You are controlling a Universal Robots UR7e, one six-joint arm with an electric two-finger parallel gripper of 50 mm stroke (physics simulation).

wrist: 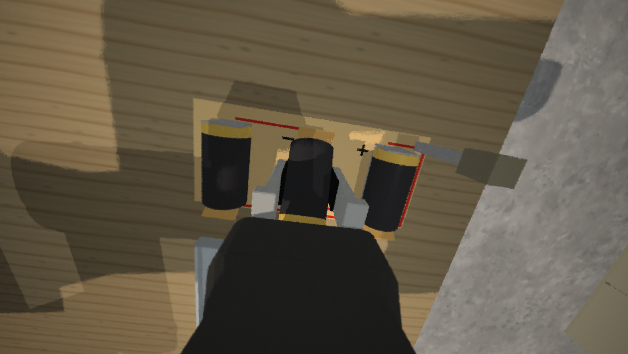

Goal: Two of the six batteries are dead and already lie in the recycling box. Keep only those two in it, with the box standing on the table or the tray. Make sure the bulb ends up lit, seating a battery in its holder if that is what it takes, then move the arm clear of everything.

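Places are measured from the arm's base along level axes (x up, y back, z right), in metres.
Pixels of known places: gripper, fingertip midpoint: (pixel 307 176).
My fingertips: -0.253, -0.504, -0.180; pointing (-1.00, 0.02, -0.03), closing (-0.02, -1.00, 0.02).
Behind a point stands the place of what it marks, as x, y, z.
My gripper (pixel 307 176) @(-0.253, -0.504, -0.180) is shut on a black battery (pixel 306 172) @(-0.229, -0.503, -0.190) with a gold band, whose gold end points toward the gripper body. It is over the middle of a pale holder board (pixel 268 132) @(-0.270, -0.468, -0.209) with red lines and plus and minus marks; whether it touches its contacts I cannot tell. A second battery (pixel 226 167) @(-0.236, -0.447, -0.184) sits at the board's left, gold end up in the view. A third battery (pixel 391 190) @(-0.235, -0.567, -0.182) sits at its right, gold end also up. The bulb and the recycling box cannot be made out in the wrist view.
A grey lever with a dull block (pixel 491 168) @(-0.189, -0.590, -0.214) sticks out right of the board. A pale blue-grey edge (pixel 201 280) @(-0.275, -0.405, -0.041) shows partly behind the gripper body at the lower left. The wooden surface (pixel 350 60) @(-0.280, -0.528, -0.273) ends at a grey speckled area (pixel 505 260). A beige piece (pixel 607 305) lies lower right.
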